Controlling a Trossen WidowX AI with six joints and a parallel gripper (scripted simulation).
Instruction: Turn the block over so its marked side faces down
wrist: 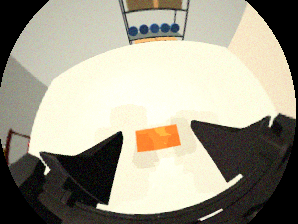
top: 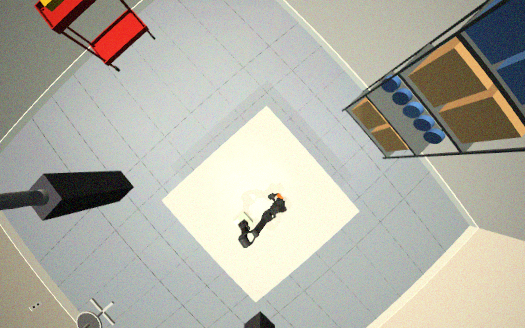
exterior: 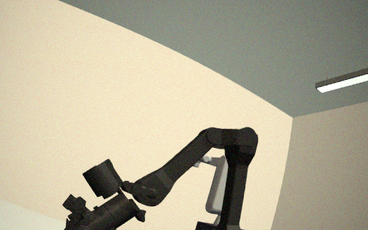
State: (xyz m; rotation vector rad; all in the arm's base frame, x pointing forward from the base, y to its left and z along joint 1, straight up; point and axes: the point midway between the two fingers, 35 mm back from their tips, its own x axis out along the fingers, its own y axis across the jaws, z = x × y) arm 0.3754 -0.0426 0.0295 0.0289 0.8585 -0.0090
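Right now the orange block is 2 cm behind my gripper tip and 4 cm below it.
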